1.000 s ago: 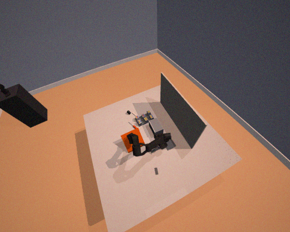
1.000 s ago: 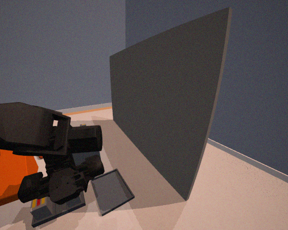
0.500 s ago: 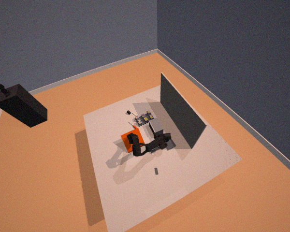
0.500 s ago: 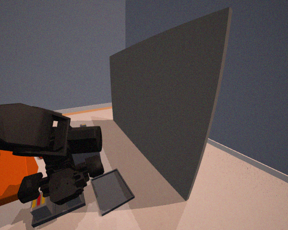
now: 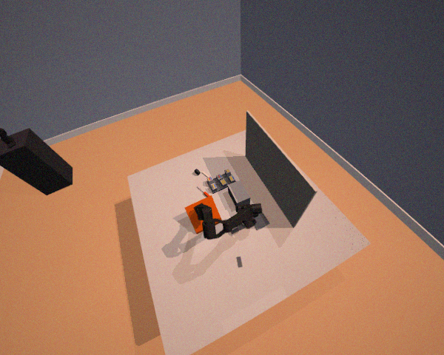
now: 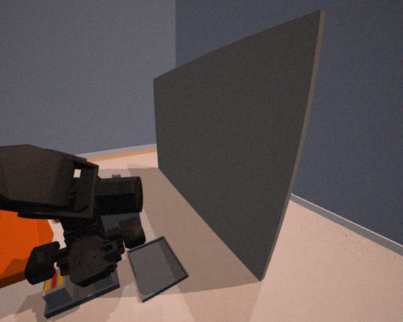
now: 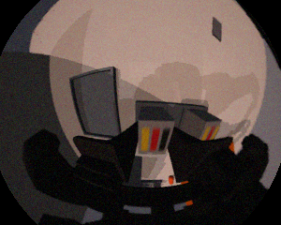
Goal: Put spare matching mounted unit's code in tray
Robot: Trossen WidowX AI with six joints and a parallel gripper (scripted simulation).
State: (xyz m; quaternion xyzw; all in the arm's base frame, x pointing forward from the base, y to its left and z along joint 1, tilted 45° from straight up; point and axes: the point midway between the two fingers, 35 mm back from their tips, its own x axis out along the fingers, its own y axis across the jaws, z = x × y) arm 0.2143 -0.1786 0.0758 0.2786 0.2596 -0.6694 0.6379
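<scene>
My gripper tip is now 4 cm past the rack and 1 cm above it. The rest, counted from my gripper tip: spare: 2 cm above; then flat grey tray: 10 cm ahead, 2 cm to the right, 1 cm below; then grey mounted unit: 19 cm to the left, 7 cm ahead, 3 cm above.
</scene>
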